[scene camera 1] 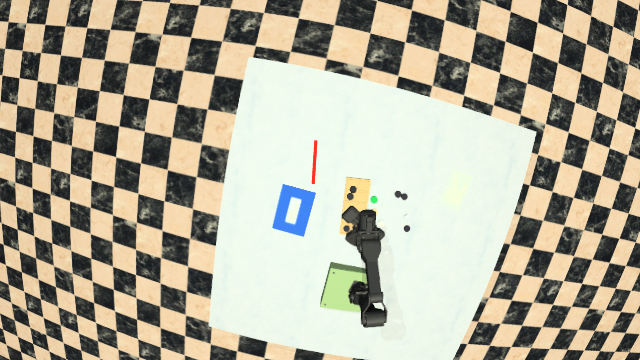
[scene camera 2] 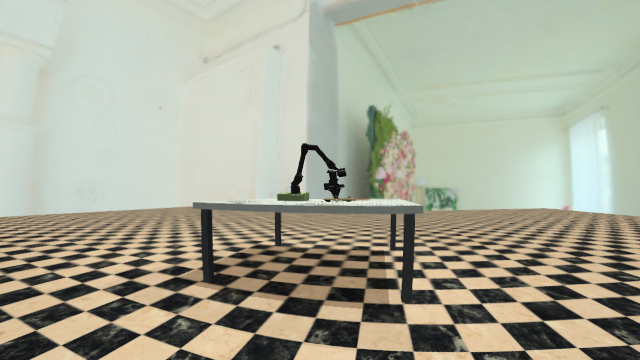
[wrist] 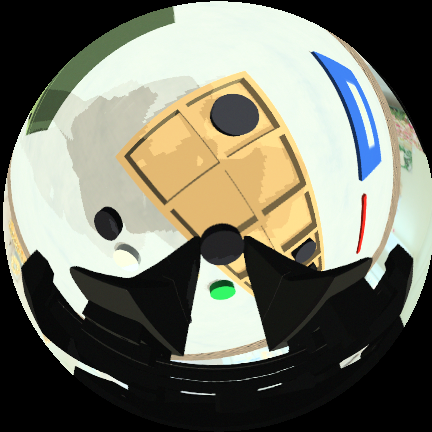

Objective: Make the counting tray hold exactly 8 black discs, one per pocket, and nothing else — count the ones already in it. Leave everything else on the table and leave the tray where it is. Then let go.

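The tan pocketed tray (scene camera 1: 361, 186) (wrist: 192, 186) lies under my gripper (scene camera 1: 367, 225) (scene camera 2: 336, 197) (wrist: 221, 241). The gripper is shut on a black disc (wrist: 222, 248), above the tray's edge in the wrist view; its exact height is unclear. One black disc (scene camera 1: 346, 228) (wrist: 234, 114) sits in the tray's near end pocket. Two more, one disc (scene camera 1: 353, 189) and another disc (scene camera 1: 350, 196), sit toward its far end; one shows in the wrist view. The arm hides part of the tray. Loose black discs (scene camera 1: 398, 194) (scene camera 1: 404, 196) (scene camera 1: 407, 228) lie on the table to the right.
A green disc (scene camera 1: 374, 199) (wrist: 222, 290) lies close beside the tray. A whitish disc (wrist: 126, 256) lies near a loose black one. A blue frame (scene camera 1: 281, 210) (wrist: 369, 162) and red stick (scene camera 1: 314, 162) (wrist: 362, 222) lie left. A green block (scene camera 1: 340, 290) (scene camera 2: 293, 197) is under the arm's base.
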